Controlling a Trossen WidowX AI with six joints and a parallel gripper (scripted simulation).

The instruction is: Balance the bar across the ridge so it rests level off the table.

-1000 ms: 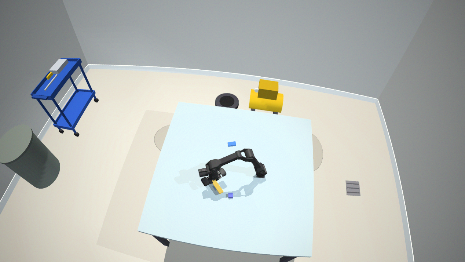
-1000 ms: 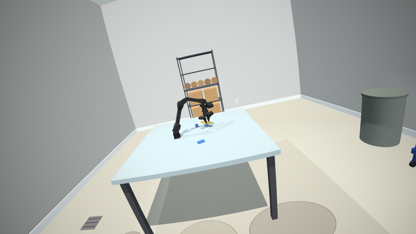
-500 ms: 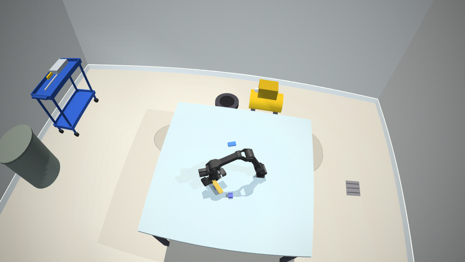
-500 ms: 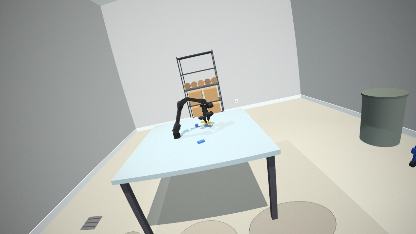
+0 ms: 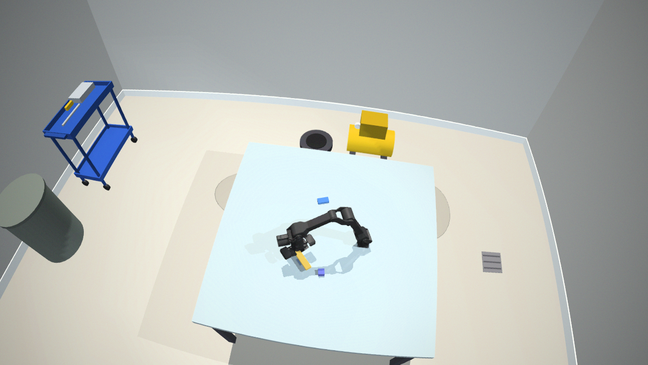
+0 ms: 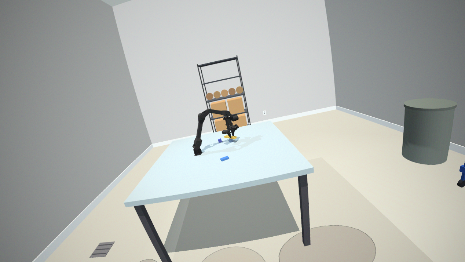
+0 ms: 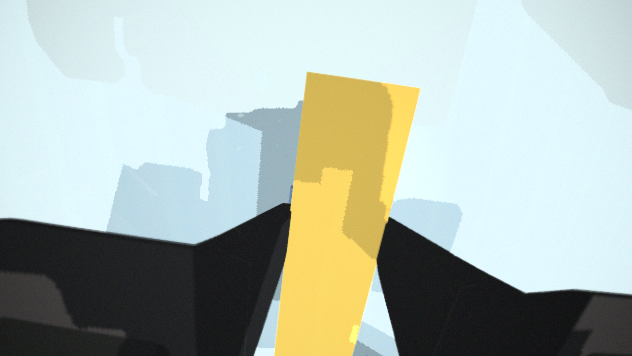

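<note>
Now: the yellow bar 2 cm to the left of my gripper tip and 2 cm behind it. The rest, counted from my gripper tip: cube: 14 cm behind, 8 cm to the left, 3 cm below.
</note>
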